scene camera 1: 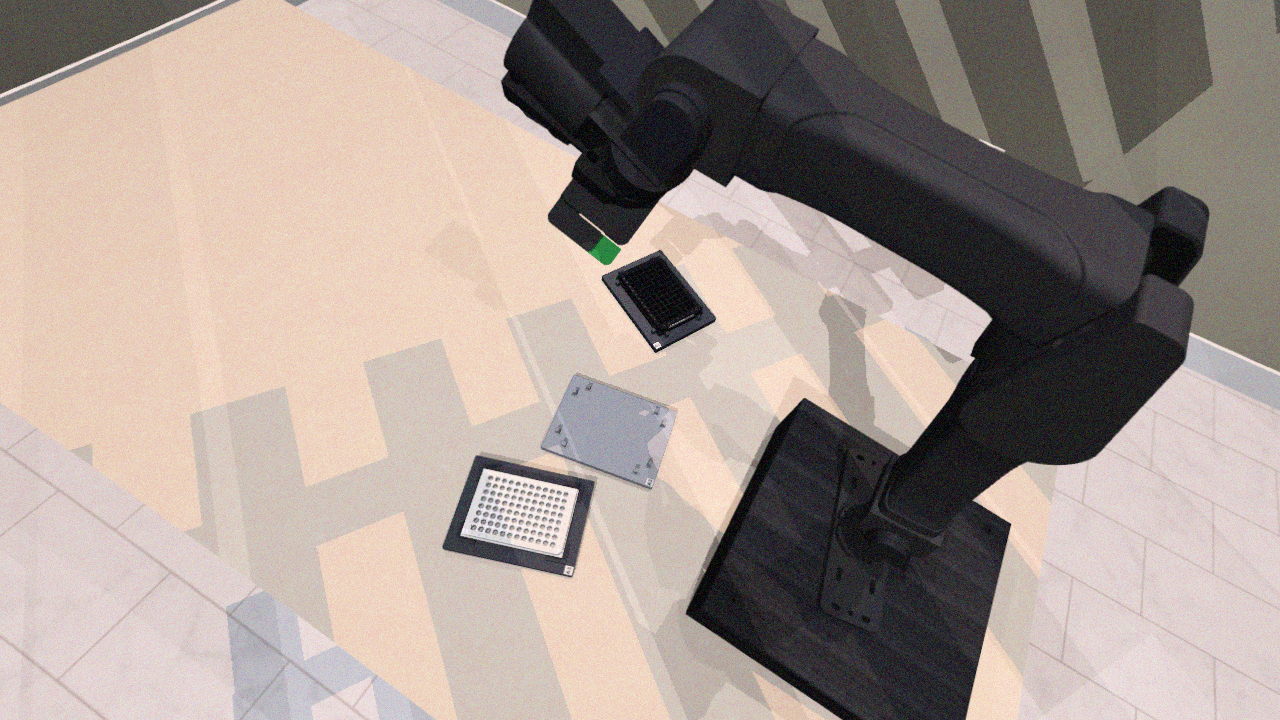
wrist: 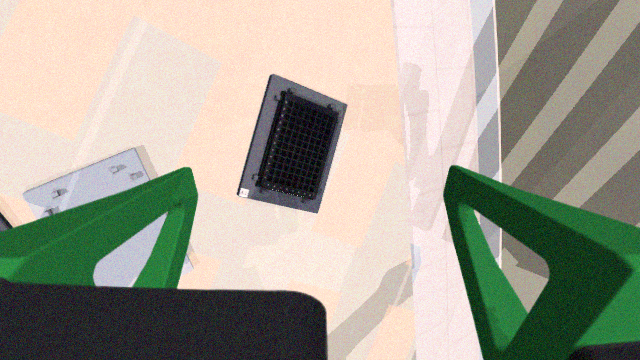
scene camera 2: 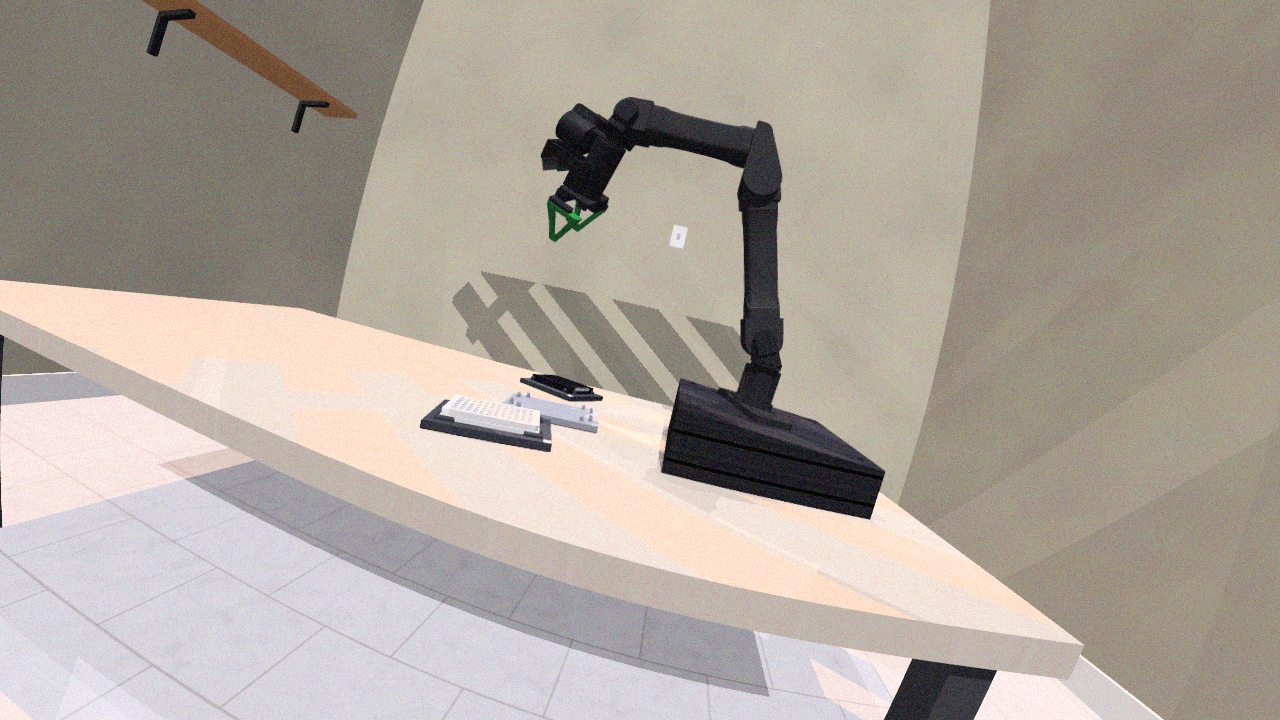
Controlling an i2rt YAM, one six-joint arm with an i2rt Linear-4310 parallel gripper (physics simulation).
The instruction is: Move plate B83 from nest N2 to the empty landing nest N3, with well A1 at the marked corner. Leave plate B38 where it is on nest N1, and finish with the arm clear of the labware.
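A black well plate (scene camera 1: 660, 292) (scene camera 2: 562, 385) (wrist: 300, 145) sits on a dark nest (scene camera 1: 633, 311) (wrist: 262, 140). A white well plate (scene camera 1: 520, 510) (scene camera 2: 492, 413) sits on another dark nest (scene camera 1: 580, 519) (scene camera 2: 483, 434). Between them lies the empty grey-blue nest (scene camera 1: 608, 429) (scene camera 2: 563, 411) (wrist: 92, 177), with small posts. Each nest has a small white tag at one corner in scene camera 1. Plate and nest names cannot be read. My gripper (scene camera 2: 572, 223) (wrist: 320, 180) is open and empty, high above the table. In the wrist view the black plate shows between the green fingers, farther below.
The arm's black base block (scene camera 1: 760, 582) (scene camera 2: 769, 456) stands to the right of the nests. The table (scene camera 1: 268, 223) (scene camera 2: 313, 358) has its edge beyond the black plate, with floor and wall past it. A wooden shelf (scene camera 2: 259, 58) is on the wall at upper left.
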